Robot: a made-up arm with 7 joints. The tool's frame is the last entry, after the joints. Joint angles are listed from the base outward. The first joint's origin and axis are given. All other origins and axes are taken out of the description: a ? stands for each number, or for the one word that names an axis. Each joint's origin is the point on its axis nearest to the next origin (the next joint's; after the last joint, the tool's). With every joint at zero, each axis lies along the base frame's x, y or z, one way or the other. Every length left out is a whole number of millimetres.
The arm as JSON. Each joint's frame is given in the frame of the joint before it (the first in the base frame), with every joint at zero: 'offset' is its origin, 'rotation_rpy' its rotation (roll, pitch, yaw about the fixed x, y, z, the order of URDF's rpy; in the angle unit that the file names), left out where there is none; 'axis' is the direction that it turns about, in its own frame. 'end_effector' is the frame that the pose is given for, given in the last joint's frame.
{
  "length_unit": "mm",
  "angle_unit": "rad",
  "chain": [
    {
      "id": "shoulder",
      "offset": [
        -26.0,
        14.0,
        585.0
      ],
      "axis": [
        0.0,
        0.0,
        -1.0
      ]
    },
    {
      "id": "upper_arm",
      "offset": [
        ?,
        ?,
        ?
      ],
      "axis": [
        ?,
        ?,
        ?
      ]
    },
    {
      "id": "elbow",
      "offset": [
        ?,
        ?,
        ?
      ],
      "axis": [
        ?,
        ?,
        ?
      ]
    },
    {
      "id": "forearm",
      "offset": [
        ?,
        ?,
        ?
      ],
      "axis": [
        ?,
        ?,
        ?
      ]
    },
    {
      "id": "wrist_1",
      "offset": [
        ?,
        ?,
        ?
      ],
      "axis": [
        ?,
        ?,
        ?
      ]
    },
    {
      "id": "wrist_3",
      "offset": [
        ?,
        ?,
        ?
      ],
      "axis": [
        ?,
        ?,
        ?
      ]
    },
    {
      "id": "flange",
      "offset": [
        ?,
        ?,
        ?
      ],
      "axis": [
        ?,
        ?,
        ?
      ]
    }
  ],
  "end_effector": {
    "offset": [
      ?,
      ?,
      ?
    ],
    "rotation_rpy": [
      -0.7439,
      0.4,
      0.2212
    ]
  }
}
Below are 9 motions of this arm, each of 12 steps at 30 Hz.
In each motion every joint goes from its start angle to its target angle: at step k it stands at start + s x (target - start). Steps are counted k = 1, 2, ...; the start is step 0. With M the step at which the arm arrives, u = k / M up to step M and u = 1 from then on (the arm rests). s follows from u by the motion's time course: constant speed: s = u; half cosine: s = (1 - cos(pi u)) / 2; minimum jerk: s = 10 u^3 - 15 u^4 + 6 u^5.
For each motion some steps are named. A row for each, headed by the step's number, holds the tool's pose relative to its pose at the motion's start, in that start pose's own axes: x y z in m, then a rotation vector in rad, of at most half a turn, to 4 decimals.
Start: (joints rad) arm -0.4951 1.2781 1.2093 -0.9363 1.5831 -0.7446 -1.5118
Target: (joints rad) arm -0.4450 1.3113 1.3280 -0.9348 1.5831 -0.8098 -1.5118
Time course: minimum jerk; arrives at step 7
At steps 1, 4, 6, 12:
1: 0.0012 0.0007 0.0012 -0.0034 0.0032 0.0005
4: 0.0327 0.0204 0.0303 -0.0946 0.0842 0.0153
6: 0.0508 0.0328 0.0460 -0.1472 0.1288 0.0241
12: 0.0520 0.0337 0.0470 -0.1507 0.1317 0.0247

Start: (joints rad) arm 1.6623 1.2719 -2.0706 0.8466 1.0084 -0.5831 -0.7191
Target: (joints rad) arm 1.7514 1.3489 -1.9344 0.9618 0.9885 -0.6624 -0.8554
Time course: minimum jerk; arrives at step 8
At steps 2, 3, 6, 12:
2: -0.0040 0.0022 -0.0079 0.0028 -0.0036 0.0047
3: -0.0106 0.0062 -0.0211 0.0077 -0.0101 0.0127
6: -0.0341 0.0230 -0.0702 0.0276 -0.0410 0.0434
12: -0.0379 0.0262 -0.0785 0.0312 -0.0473 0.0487

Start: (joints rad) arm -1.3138 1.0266 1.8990 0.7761 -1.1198 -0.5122 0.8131
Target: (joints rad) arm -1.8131 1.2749 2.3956 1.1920 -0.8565 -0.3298 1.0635
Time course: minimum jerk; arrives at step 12
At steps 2, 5, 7, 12:
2: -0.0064 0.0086 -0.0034 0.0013 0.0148 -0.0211
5: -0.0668 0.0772 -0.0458 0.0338 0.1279 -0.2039
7: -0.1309 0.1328 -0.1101 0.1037 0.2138 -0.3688
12: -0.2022 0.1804 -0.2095 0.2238 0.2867 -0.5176

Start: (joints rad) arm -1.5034 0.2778 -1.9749 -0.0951 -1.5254 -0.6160 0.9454
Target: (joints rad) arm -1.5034 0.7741 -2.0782 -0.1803 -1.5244 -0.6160 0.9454
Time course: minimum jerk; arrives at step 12
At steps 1, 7, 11, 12:
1: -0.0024 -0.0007 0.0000 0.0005 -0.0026 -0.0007
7: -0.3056 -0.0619 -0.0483 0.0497 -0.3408 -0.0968
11: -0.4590 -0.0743 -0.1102 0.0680 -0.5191 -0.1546
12: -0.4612 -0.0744 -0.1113 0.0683 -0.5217 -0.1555

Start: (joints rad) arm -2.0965 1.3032 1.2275 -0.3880 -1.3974 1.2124 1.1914
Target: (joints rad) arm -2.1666 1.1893 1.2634 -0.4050 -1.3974 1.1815 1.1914
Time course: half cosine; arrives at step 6
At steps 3, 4, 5, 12:
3: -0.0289 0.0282 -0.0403 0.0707 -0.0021 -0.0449
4: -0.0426 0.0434 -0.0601 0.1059 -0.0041 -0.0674
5: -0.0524 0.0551 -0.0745 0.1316 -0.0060 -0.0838
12: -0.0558 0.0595 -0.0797 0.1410 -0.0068 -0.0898

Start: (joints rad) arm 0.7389 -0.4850 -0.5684 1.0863 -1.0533 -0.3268 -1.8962
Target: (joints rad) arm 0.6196 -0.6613 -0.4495 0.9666 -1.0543 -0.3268 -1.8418
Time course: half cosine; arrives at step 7
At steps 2, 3, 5, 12:
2: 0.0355 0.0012 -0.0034 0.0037 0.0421 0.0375
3: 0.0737 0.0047 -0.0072 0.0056 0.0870 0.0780
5: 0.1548 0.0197 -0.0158 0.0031 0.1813 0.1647
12: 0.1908 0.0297 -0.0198 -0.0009 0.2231 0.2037

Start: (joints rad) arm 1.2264 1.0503 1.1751 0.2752 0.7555 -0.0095 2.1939
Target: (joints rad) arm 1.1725 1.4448 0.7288 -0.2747 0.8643 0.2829 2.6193
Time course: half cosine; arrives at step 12
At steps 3, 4, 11, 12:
3: -0.0145 -0.0385 -0.0398 0.0549 0.0126 0.0077
4: -0.0234 -0.0628 -0.0686 0.0885 0.0213 0.0145
11: -0.0663 -0.1680 -0.2676 0.2054 0.0586 0.0586
12: -0.0671 -0.1691 -0.2719 0.2058 0.0587 0.0589

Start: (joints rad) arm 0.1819 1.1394 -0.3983 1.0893 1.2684 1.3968 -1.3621
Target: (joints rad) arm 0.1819 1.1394 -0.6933 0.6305 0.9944 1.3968 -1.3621
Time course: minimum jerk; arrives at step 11
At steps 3, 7, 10, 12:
3: -0.0005 0.0158 -0.0051 -0.0668 0.0129 0.0537
7: -0.0078 0.0844 -0.0416 -0.3854 0.1050 0.3159
10: -0.0138 0.1079 -0.0615 -0.5146 0.1554 0.4249
12: -0.0140 0.1085 -0.0621 -0.5179 0.1568 0.4278

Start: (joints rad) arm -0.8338 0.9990 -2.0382 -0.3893 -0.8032 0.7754 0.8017
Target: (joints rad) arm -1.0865 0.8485 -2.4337 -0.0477 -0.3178 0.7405 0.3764
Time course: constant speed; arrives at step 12
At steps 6, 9, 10, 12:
6: 0.1259 -0.0660 0.0599 -0.0911 -0.0998 0.4389
9: 0.1908 -0.0817 0.0984 -0.1436 -0.1319 0.6495
10: 0.2121 -0.0842 0.1122 -0.1622 -0.1400 0.7179
12: 0.2536 -0.0850 0.1411 -0.2010 -0.1522 0.8515

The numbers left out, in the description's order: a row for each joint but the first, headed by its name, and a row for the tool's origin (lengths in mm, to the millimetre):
upper_arm: xyz 1.0 6.0 0.0, axis 0.0 1.0 0.0
elbow: xyz -19.0 0.0 627.0, axis 0.0 0.0 -1.0
forearm: xyz 22.0 3.0 0.0, axis 0.0 1.0 0.0
wrist_1: xyz 7.0 0.0 217.0, axis 0.0 0.0 -1.0
wrist_3: xyz -4.0 1.0 0.0, axis 0.0 1.0 0.0
flange: xyz 7.0 0.0 113.0, axis 0.0 0.0 -1.0
tool: xyz 8.0 25.0 0.0

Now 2 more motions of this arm.
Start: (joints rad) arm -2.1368 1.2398 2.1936 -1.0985 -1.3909 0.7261 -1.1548
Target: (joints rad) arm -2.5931 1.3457 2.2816 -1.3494 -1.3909 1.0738 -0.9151
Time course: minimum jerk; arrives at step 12
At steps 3, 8, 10, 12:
3: 0.0200 0.0140 0.0315 0.0329 0.0781 -0.0250
8: 0.1821 0.1032 0.1952 0.2726 0.5802 -0.2645
10: 0.2285 0.1236 0.2241 0.3396 0.7004 -0.3445
12: 0.2380 0.1276 0.2293 0.3536 0.7244 -0.3617

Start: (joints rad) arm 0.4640 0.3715 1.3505 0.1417 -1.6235 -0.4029 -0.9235
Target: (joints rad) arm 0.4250 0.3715 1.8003 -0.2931 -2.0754 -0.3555 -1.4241
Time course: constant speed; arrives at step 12
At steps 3, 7, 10, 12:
3: 0.0286 0.0070 0.0193 -0.0883 -0.0324 0.1813
7: 0.0712 0.0131 0.0344 -0.1526 -0.0772 0.4411
10: 0.1051 0.0152 0.0374 -0.1580 -0.1186 0.6407
12: 0.1280 0.0153 0.0354 -0.1410 -0.1526 0.7717

